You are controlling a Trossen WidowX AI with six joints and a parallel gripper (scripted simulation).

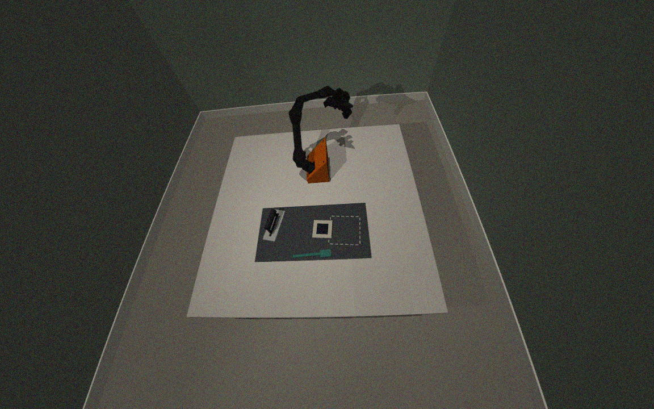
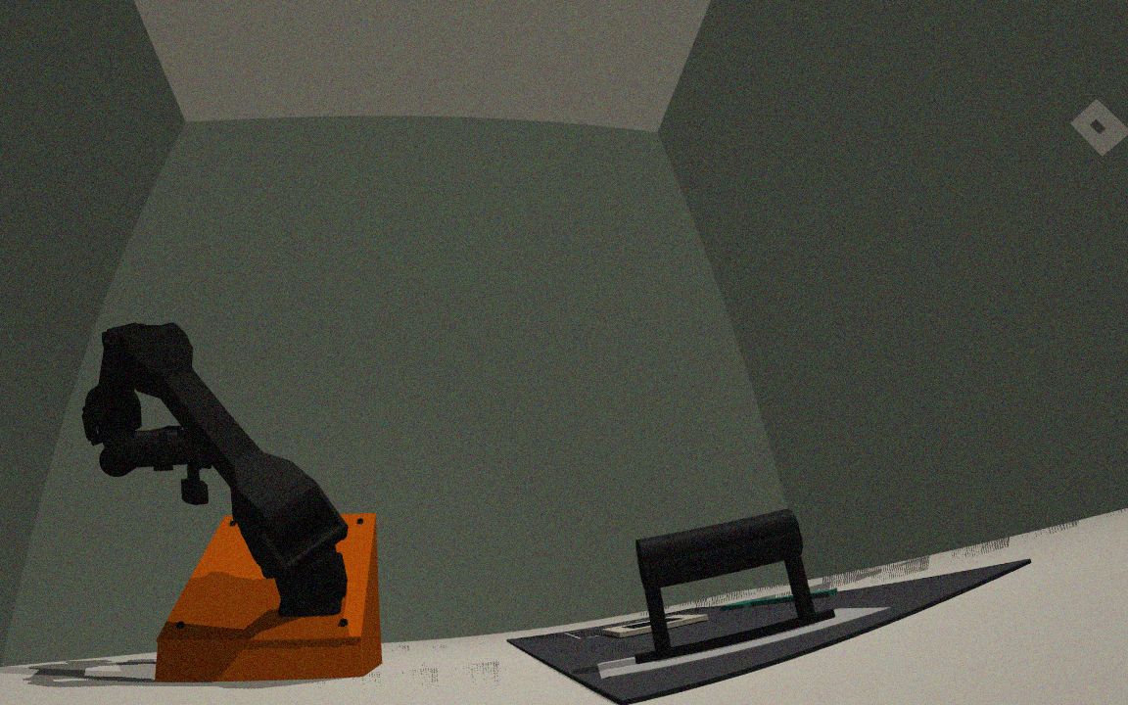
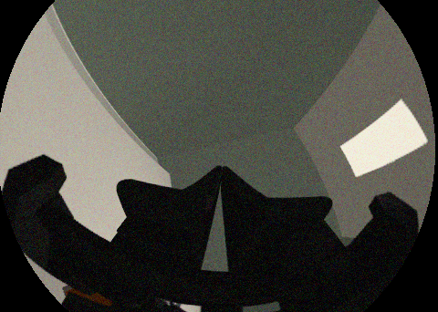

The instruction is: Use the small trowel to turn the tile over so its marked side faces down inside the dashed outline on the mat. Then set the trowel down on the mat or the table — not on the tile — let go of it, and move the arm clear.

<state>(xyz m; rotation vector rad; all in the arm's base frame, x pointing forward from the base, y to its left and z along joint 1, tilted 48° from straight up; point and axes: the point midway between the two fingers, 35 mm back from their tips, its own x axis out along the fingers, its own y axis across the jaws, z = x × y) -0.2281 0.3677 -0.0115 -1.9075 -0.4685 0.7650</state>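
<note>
The black-handled float is 530 mm ahead of my gripper tip, 520 mm to the right of it and 310 mm below it. Round my gripper tip: white tile (600 mm ahead, 230 mm to the right, 350 mm below); green trowel (750 mm ahead, 270 mm to the right, 350 mm below).
</note>
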